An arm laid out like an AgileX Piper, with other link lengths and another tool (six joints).
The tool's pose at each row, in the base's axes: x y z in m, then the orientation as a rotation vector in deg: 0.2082 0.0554 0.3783 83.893 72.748 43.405; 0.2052 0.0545 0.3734 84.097 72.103 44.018; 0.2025 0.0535 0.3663 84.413 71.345 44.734; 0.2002 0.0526 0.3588 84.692 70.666 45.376; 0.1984 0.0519 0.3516 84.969 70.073 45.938; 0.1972 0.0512 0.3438 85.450 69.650 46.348; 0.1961 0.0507 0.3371 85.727 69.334 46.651
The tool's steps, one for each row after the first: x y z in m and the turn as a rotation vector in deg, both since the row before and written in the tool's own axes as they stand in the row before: -0.0009 -0.0057 -0.0011 -0.359 -0.023 0.666; -0.0006 -0.0076 -0.0002 -0.363 -0.028 0.827; -0.0005 -0.0079 0.0002 -0.325 -0.022 0.740; -0.0003 -0.0074 0.0005 -0.258 -0.017 0.668; -0.0002 -0.0078 0.0012 0.018 -0.014 0.646; -0.0002 -0.0067 0.0009 -0.043 -0.009 0.433
